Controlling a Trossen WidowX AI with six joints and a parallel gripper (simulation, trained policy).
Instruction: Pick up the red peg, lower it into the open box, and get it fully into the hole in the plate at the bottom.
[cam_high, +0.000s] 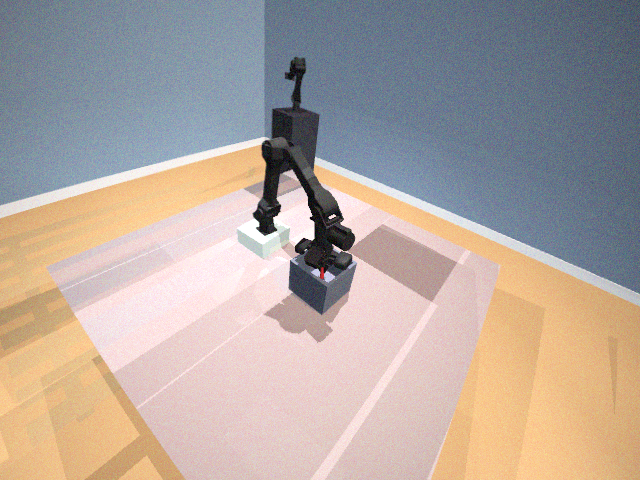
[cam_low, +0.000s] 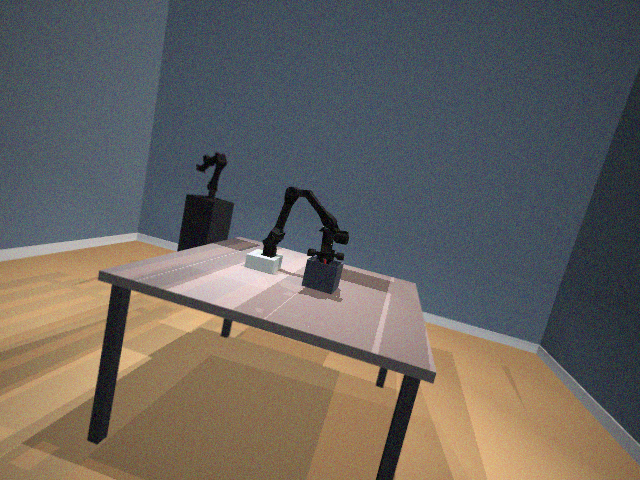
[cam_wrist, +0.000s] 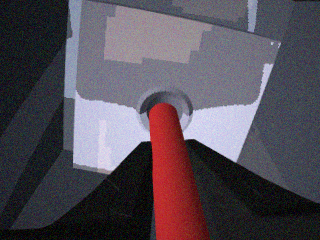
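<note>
My gripper tip is 2 cm below the red peg. Also, from my gripper tip: pale plate (4 cm below).
</note>
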